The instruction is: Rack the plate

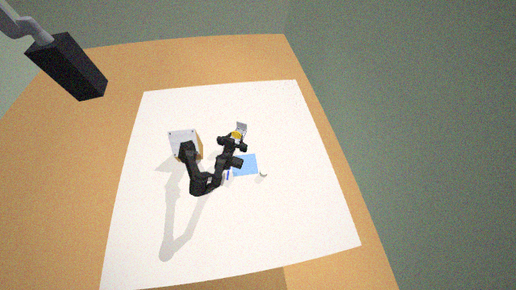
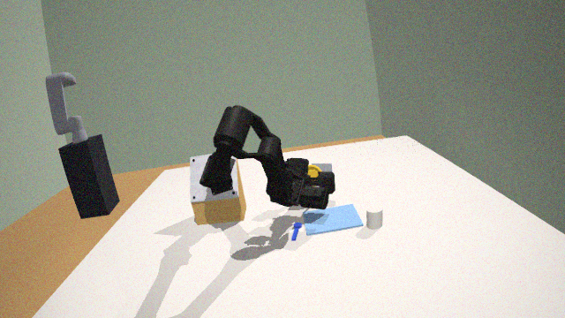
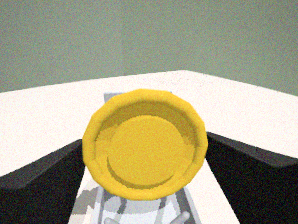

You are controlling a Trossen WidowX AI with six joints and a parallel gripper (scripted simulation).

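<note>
Now: gripper tip 1 cm short of the grey dish rack, 2 cm to the right of it and 5 cm above it. Also, from my gripper tip: blue spoon 10 cm behind, 20 cm to the right, 7 cm below; yellow plate 1 cm to the right.
</note>
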